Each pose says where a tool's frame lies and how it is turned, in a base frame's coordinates. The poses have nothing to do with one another.
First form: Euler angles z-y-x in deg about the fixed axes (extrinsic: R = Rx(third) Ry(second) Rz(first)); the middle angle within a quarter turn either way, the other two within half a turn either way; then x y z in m.
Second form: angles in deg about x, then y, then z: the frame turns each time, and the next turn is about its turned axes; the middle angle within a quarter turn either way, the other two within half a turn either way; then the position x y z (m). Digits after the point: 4 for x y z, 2 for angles.
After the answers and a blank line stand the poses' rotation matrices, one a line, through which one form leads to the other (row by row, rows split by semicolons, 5 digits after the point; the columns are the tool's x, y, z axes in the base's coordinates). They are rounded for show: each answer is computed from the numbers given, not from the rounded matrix.
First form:
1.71 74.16 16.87 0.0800 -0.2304 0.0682
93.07 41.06 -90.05 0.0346 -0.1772 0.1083
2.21 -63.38 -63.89 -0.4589 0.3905 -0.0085
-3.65 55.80 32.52 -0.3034 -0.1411 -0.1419
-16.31 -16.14 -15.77 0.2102 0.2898 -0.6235
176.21 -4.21 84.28 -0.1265 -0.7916 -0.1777
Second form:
16.87 74.16 1.71 0.0800 -0.2304 0.0682
-90.05 41.06 93.07 0.0346 -0.1772 0.1083
-63.89 -63.38 2.21 -0.4589 0.3905 -0.0085
32.52 55.80 -3.65 -0.3034 -0.1411 -0.1419
-15.77 -16.14 -16.31 0.2102 0.2898 -0.6235
84.28 -4.21 176.21 -0.1265 -0.7916 -0.1777

0.27283 -0.00815 0.96203; 0.30761 0.94821 -0.07921; -0.91156 0.31754 0.26121
-0.04038 -0.75294 0.65685; 0.03431 0.65595 0.75402; -0.99860 0.05298 -0.00066
0.44774 -0.01728 -0.89400; 0.81914 0.40881 0.40235; 0.35853 -0.91245 0.19719
0.56094 0.03578 0.82708; 0.39005 0.86980 -0.30217; -0.73021 0.49211 0.47395
0.92193 0.26977 -0.27799; -0.19775 0.94485 0.26106; 0.33308 -0.18571 0.92443
-0.99512 -0.06592 -0.07341; 0.07947 -0.09462 -0.99234; 0.05847 -0.99333 0.09940

